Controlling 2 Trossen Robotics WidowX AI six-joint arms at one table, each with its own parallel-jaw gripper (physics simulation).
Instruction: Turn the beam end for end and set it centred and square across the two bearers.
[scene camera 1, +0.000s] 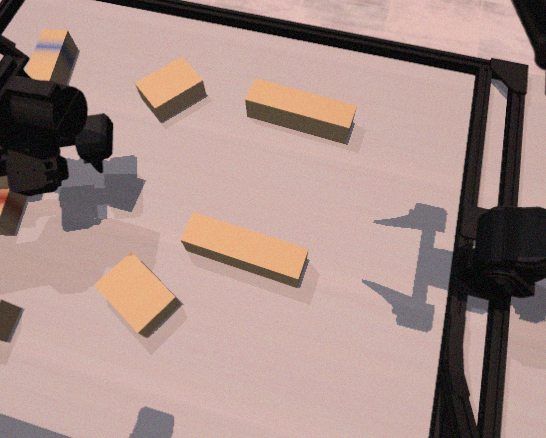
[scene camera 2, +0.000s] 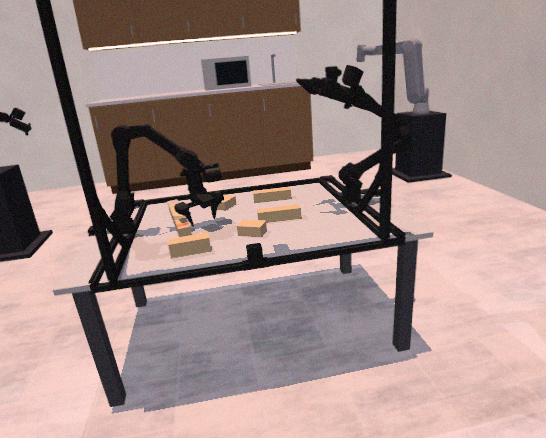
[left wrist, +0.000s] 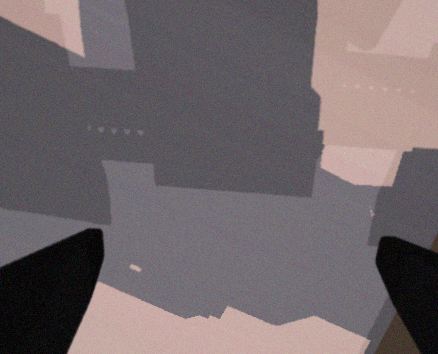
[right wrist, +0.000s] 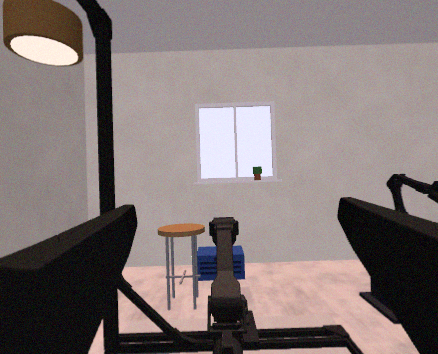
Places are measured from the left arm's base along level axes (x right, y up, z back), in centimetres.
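Pixels of known places: left gripper, fingertip midpoint: (scene camera 1: 72, 174) (scene camera 2: 203, 222) (left wrist: 243, 246); right gripper, fingertip midpoint: (scene camera 2: 299, 79) (right wrist: 237, 210); left arm's base, link origin: (scene camera 2: 124, 231); right arm's base, link origin: (scene camera 1: 483, 275) (scene camera 2: 352, 199).
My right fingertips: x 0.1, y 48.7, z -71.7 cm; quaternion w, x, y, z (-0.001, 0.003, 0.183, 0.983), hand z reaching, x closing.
For each thing: its top centre in the pictures, then the offset to it from my right fingertips.
- beam, top centre: (scene camera 1: 22, 116) (scene camera 2: 177, 212) dx -6.1, dy -46.2, dz +51.3 cm
- block, top centre: (scene camera 2: 188, 238) dx +23.2, dy -45.6, dz +46.1 cm
The beam (scene camera 1: 42, 65) (scene camera 2: 184, 231) lies at the left of the table, with a blue band at its far end and a red band at its near end; the left arm hides its middle. Two long plain blocks, one farther (scene camera 1: 300, 102) (scene camera 2: 271, 195) and one nearer (scene camera 1: 245, 246) (scene camera 2: 279, 213), lie roughly parallel and apart; they look like the bearers. My left gripper (scene camera 2: 203, 221) (left wrist: 243, 246) is open and empty, low over the table just right of the beam. My right gripper (scene camera 2: 299, 81) is open and empty, raised high away from the blocks.
Two short blocks, one farther (scene camera 1: 170, 84) (scene camera 2: 228, 202) and one nearer (scene camera 1: 135, 290) (scene camera 2: 250, 228), lie between the beam and the long plain blocks. Another block (scene camera 1: 9, 321) (scene camera 2: 190, 246) lies at the front left. A black frame (scene camera 1: 300, 31) (scene camera 2: 210, 272) edges the table.
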